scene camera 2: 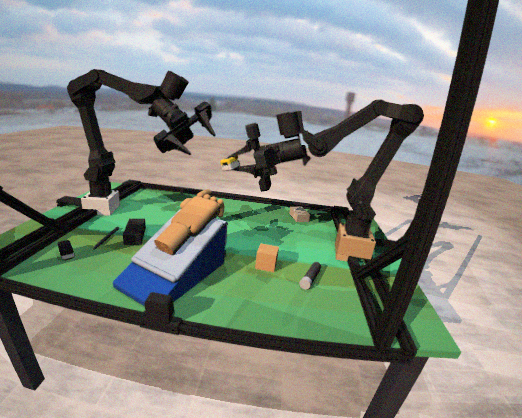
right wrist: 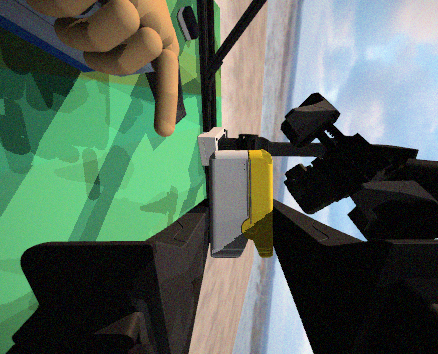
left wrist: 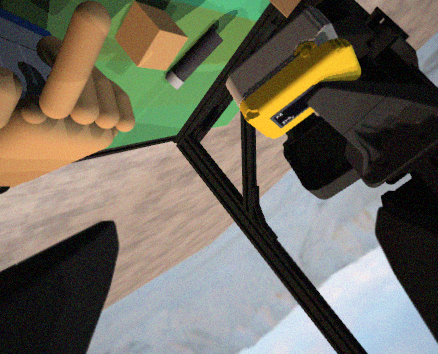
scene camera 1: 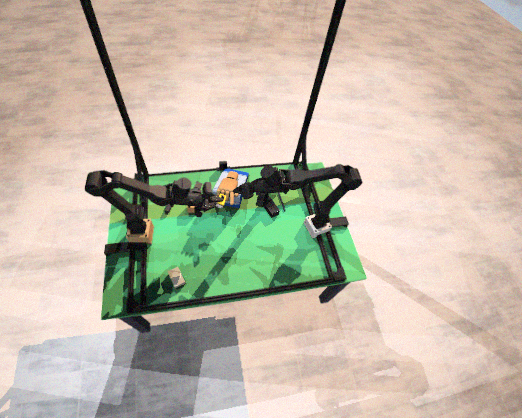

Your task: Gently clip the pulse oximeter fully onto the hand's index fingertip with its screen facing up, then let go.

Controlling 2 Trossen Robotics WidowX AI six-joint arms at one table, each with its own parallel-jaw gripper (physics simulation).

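Places are measured from the left arm's base along level axes (x ahead, y left, z up), in centimetres.
Pixels of known places: left gripper, between the fingertips: (scene camera 2: pixel 202 144) (right wrist: pixel 317 146) (left wrist: pixel 247 227) (scene camera 1: pixel 238 189); right gripper, between the fingertips: (scene camera 2: pixel 229 163) (right wrist: pixel 238 205) (left wrist: pixel 293 67) (scene camera 1: pixel 222 202); left arm's base, origin of its link: (scene camera 2: pixel 100 194) (right wrist: pixel 221 146) (scene camera 1: pixel 318 222); right arm's base, origin of its link: (scene camera 2: pixel 356 232) (scene camera 1: pixel 138 227).
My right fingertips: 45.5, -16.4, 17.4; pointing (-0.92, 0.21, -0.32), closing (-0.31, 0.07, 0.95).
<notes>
For each thing: its top centre in the pictures, then the offset to it from my right fingertips, as dx, dy, dz. "spot": a spot on its surface instead.
- pulse oximeter, centre of its top: (left wrist: pixel 323 111) (right wrist: pixel 282 207) (scene camera 2: pixel 231 154) +0.2, -0.6, +2.5
- sloped blue support, a spot on its surface: (scene camera 2: pixel 200 267) spot: -5.8, -23.9, -19.3
- orange cube, centre of its top: (left wrist: pixel 163 51) (scene camera 2: pixel 268 249) +10.9, -16.0, -18.3
- dark cylinder, centre of its top: (left wrist: pixel 199 65) (scene camera 2: pixel 312 270) +21.6, -22.0, -20.6
- black block, centre of its top: (right wrist: pixel 174 93) (scene camera 2: pixel 134 225) (scene camera 1: pixel 270 204) -27.2, -2.8, -19.8
- pen, centre of its top: (right wrist: pixel 180 75) (scene camera 2: pixel 105 236) -35.2, -5.5, -22.4
- small dark object, centre of its top: (scene camera 2: pixel 64 244) (right wrist: pixel 195 22) -42.3, -15.6, -20.1
- beige block, centre of its top: (scene camera 2: pixel 299 210) (scene camera 1: pixel 176 276) +28.1, +18.1, -20.3
The pulse oximeter (scene camera 1: pixel 222 199) (scene camera 2: pixel 230 163) (left wrist: pixel 300 90) (right wrist: pixel 230 190) has a yellow half and a grey-white half. My right gripper (right wrist: pixel 238 205) is shut on it, in the air. In scene camera 2 its yellow half is uppermost; the left wrist view shows its dark screen (left wrist: pixel 290 114) on the yellow side. The tan hand (scene camera 1: pixel 230 181) (scene camera 2: pixel 197 212) rests on a sloped blue support (scene camera 2: pixel 200 267). Its extended index finger (left wrist: pixel 77 60) (right wrist: pixel 167 95) is apart from the oximeter. My left gripper (scene camera 2: pixel 202 144) (left wrist: pixel 247 227) is open and empty, above the hand's level.
An orange cube (scene camera 2: pixel 267 257) (left wrist: pixel 145 42) and a dark cylinder (scene camera 2: pixel 312 274) (left wrist: pixel 195 57) lie right of the support in scene camera 2. A black block (scene camera 2: pixel 134 231), a pen (scene camera 2: pixel 106 237) and a small dark object (scene camera 2: pixel 65 249) lie left of it. A beige block (scene camera 1: pixel 176 277) (scene camera 2: pixel 299 214) lies farther off.
</notes>
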